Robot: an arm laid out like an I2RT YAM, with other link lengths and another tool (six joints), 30 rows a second.
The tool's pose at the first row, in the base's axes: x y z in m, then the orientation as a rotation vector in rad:
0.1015 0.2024 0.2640 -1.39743 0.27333 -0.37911
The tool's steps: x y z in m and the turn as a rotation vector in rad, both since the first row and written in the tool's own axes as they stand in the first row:
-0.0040 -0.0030 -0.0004 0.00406 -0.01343 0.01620
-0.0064 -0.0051 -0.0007 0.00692 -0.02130 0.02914
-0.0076 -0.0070 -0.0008 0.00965 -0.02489 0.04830
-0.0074 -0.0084 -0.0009 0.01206 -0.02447 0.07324
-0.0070 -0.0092 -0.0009 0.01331 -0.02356 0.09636
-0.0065 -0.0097 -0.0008 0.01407 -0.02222 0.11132
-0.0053 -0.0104 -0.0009 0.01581 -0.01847 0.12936
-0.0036 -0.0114 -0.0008 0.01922 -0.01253 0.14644
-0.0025 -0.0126 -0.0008 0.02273 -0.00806 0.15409
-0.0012 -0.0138 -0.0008 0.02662 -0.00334 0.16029
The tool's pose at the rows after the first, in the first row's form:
0.0974 0.2033 0.2668 -1.39254 0.27260 -0.35663
0.0949 0.2038 0.2687 -1.38851 0.27442 -0.34068
0.0936 0.2039 0.2705 -1.38271 0.28401 -0.32263
0.0936 0.2036 0.2719 -1.37540 0.30086 -0.30263
0.0939 0.2033 0.2727 -1.36937 0.31706 -0.28436
0.0943 0.2031 0.2732 -1.36534 0.32814 -0.27306
0.0953 0.2025 0.2739 -1.35929 0.34303 -0.26101
0.0968 0.2017 0.2750 -1.35141 0.35862 -0.25145
0.0977 0.2011 0.2762 -1.34565 0.36660 -0.24865
0.0987 0.2004 0.2775 -1.33978 0.37371 -0.24724

